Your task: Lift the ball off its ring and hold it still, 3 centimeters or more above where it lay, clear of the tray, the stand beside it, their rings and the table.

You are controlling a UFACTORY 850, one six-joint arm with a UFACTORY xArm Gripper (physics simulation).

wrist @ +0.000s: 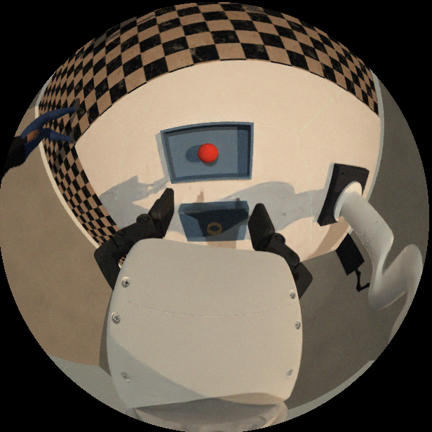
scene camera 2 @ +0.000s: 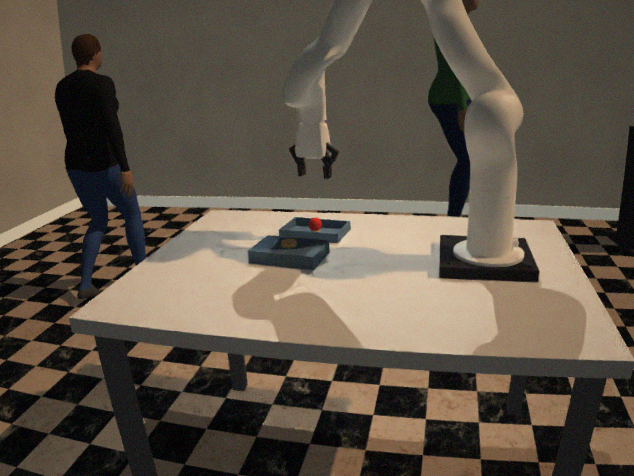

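A red ball (scene camera 2: 314,224) (wrist: 208,153) rests in the blue-grey walled tray (scene camera 2: 327,237) (wrist: 250,151); its ring is hidden under it. A blue-grey block-like stand (scene camera 2: 279,259) (wrist: 188,231) is beside the tray, nearer the scene camera, with a yellow-brown ring (scene camera 2: 288,243) (wrist: 214,234) on its top. My gripper (scene camera 2: 314,171) (wrist: 213,206) is open, with nothing between its fingers. It points down and hangs well above the tray and the stand; in the wrist view the ball lies beyond the fingertips.
The arm's black base plate (scene camera 2: 489,272) (wrist: 328,210) stands at the right on the pale table (scene camera 2: 409,317) (wrist: 280,100). Two people stand beyond the table in the scene view, one in black (scene camera 2: 89,122) at the left and one in green (scene camera 2: 446,87) behind the arm.
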